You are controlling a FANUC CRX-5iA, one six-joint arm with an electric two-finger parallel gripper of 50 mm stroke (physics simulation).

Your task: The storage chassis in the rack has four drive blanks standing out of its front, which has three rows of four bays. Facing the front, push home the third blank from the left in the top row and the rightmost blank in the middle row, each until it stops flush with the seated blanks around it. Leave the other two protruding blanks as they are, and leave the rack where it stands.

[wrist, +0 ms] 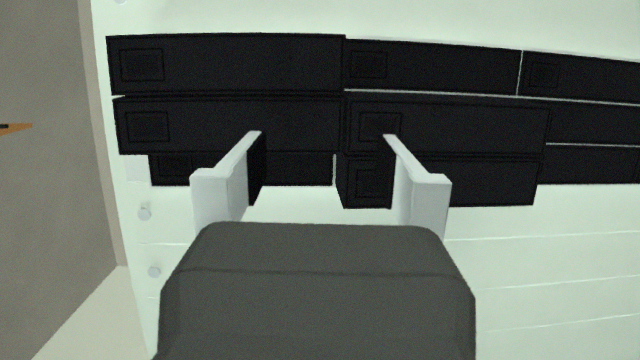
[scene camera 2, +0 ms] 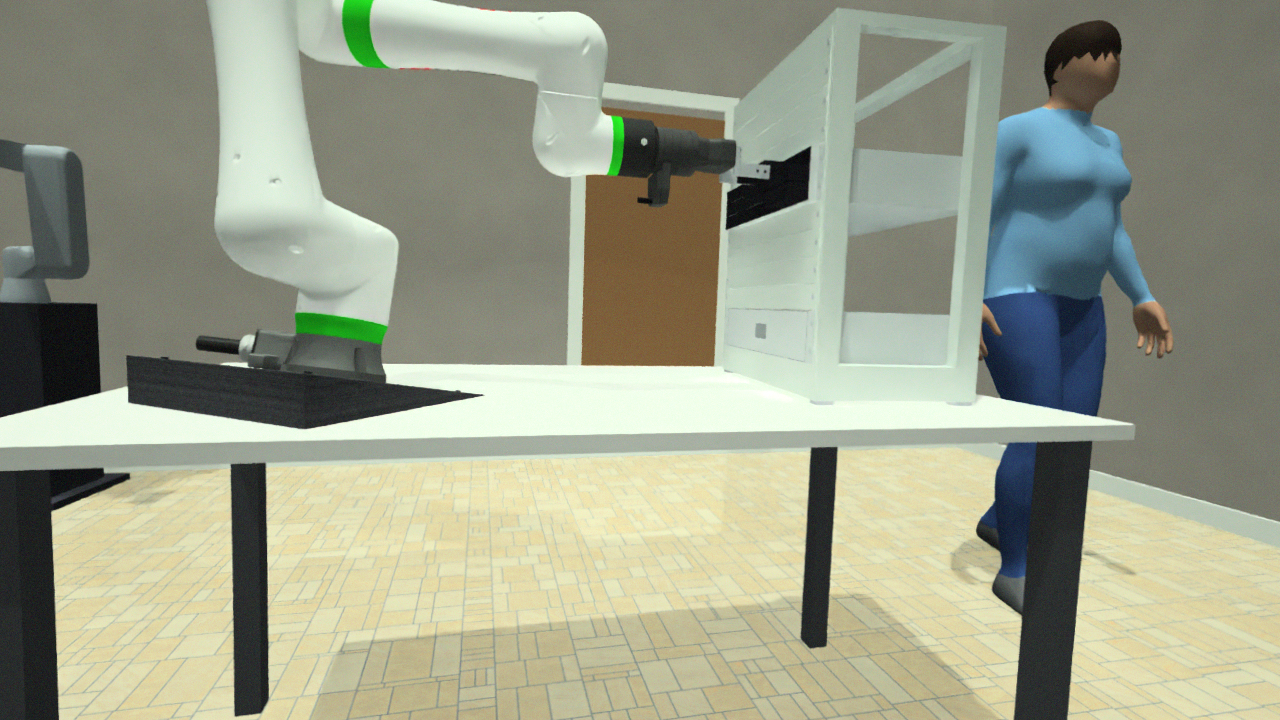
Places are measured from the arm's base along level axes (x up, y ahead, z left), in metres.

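Pixels of known places: gripper, fingertip midpoint: (wrist: 321, 155) (scene camera 2: 761, 175).
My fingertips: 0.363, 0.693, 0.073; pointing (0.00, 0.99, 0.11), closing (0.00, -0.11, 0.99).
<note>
For each thing: its middle in the pictures, then the offset to it from my fingertips, as dx, dy, dz. "spot": a spot on its surface instead. Level surfaces: height alone.
- third top-row blank, body centre: (wrist: 412, 153) +0.017, +0.067, +0.069
- rightmost middle-row blank, surface spot: (wrist: 300, 117) spot: -0.016, +0.009, -0.009
- rightmost bottom-row blank, body centre: (wrist: 242, 62) (scene camera 2: 807, 197) -0.040, +0.070, -0.041
- third middle-row blank, body centre: (wrist: 416, 111) -0.012, +0.067, +0.069
- top-row rightmost blank, surface spot: (wrist: 300, 170) spot: +0.021, +0.044, -0.007
- white table, its level: dx -0.389
The wrist view shows the front upside down. The third top-row blank (wrist: 492, 182) stands out, low right of centre. The rightmost middle-row blank (wrist: 300, 117) stands out at left. The rightmost bottom-row blank (wrist: 225, 62) and third middle-row blank (wrist: 475, 125) also protrude. The top-row rightmost blank (wrist: 300, 170) sits deeper. My gripper (scene camera 2: 760, 172) (wrist: 321, 155) is open and empty, close to the black chassis front (scene camera 2: 792, 183). Its fingers straddle the line between the rightmost and third columns and partly hide blanks there. Contact cannot be told.
The white rack (scene camera 2: 832, 205) stands upright on the white table (scene camera 2: 554, 425). Its pale panels (wrist: 540, 260) adjoin the chassis. A person (scene camera 2: 1056, 205) stands behind the rack at right. Another arm (scene camera 2: 58, 210) stands at far left.
</note>
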